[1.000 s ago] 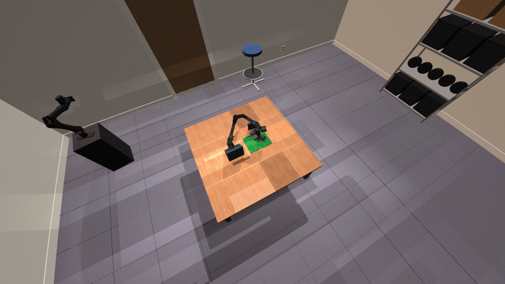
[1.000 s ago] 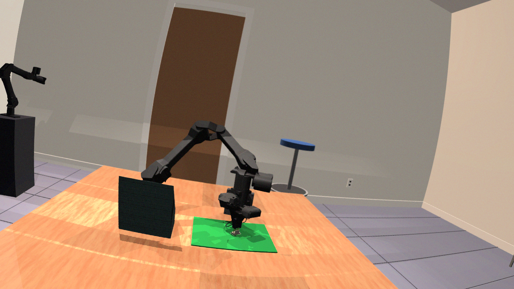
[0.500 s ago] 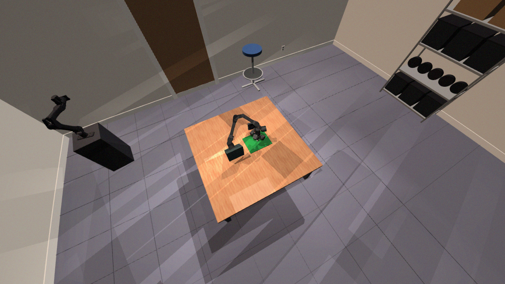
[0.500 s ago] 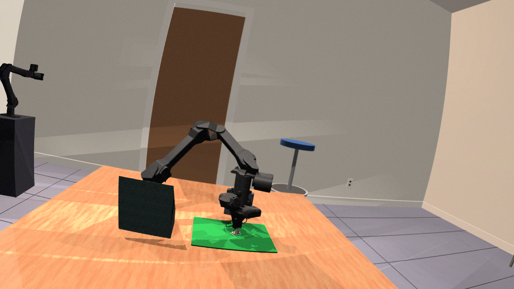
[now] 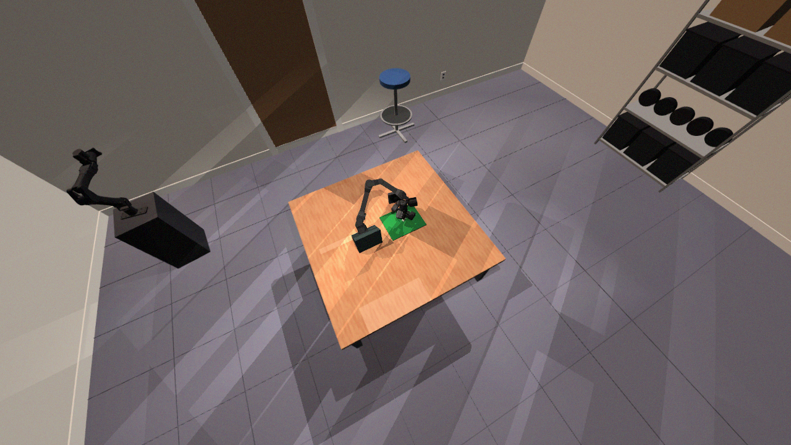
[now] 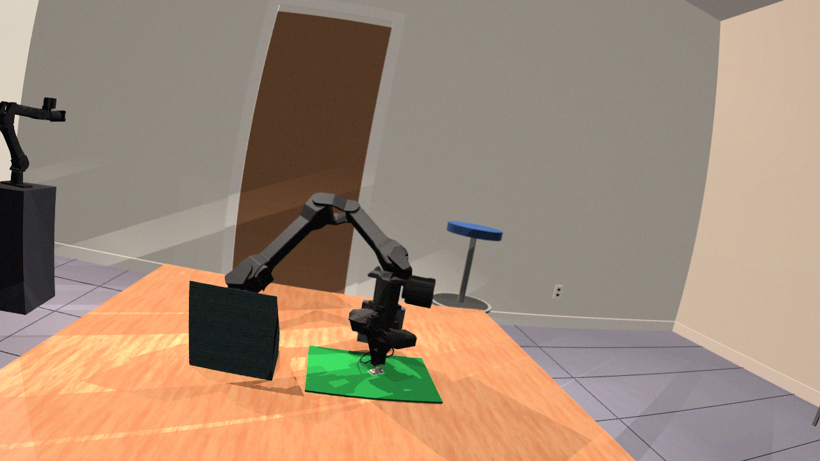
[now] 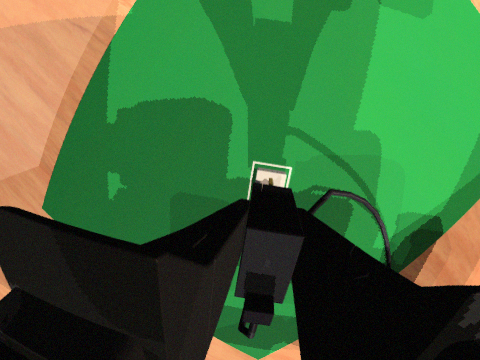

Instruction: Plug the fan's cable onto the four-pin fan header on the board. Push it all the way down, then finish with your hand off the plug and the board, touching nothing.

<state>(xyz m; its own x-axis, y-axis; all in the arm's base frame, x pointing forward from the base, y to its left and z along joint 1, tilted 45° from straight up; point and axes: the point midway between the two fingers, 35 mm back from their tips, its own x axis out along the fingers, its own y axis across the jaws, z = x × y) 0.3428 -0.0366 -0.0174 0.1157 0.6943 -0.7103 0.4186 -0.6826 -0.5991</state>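
The dark fan plug lies 1 cm ahead of my gripper tip and 1 cm above it. The rest, counted from my gripper tip: four-pin header (4 cm below, 1 cm ahead); then green board (5 cm below, 1 cm behind); then black fan (19 cm to the left, 5 cm ahead, 2 cm above).
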